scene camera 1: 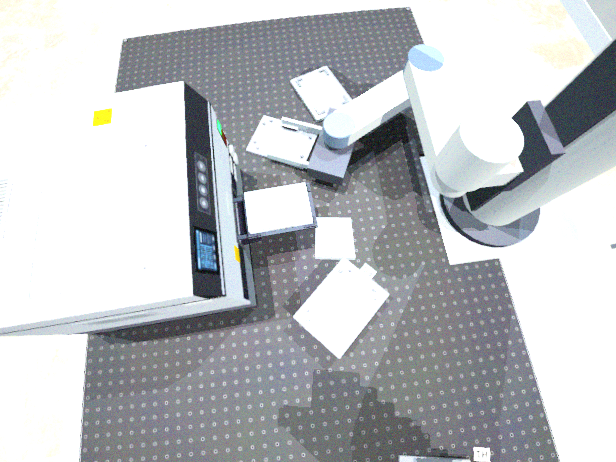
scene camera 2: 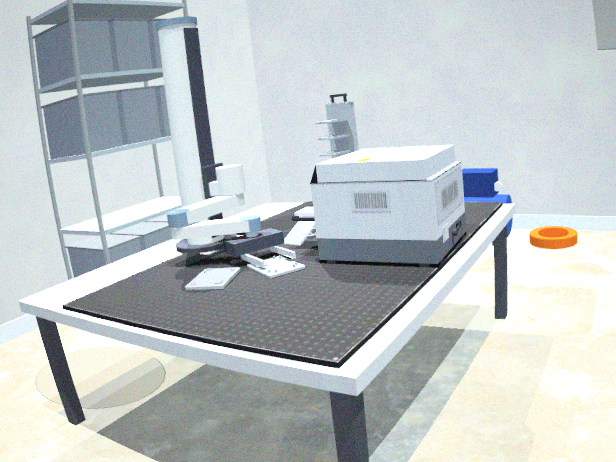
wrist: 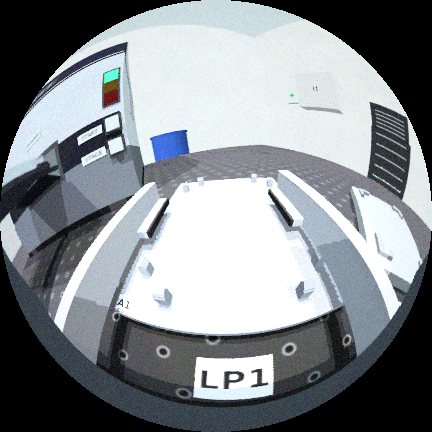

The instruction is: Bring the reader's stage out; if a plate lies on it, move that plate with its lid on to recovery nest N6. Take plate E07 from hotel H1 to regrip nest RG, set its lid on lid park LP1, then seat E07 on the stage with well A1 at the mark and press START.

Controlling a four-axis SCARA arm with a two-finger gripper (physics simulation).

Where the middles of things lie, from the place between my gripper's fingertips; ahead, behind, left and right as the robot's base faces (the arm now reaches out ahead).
I see my gripper 2 cm past the white LP1 pad (scene camera 1: 270, 135) and 2 cm above it. Round my hand: LP1 label (wrist: 216, 378) (11 cm behind, 5 cm to the left, 3 cm below); white nest plate labelled N6 (scene camera 1: 319, 90) (14 cm to the right, 14 cm behind, 2 cm below).
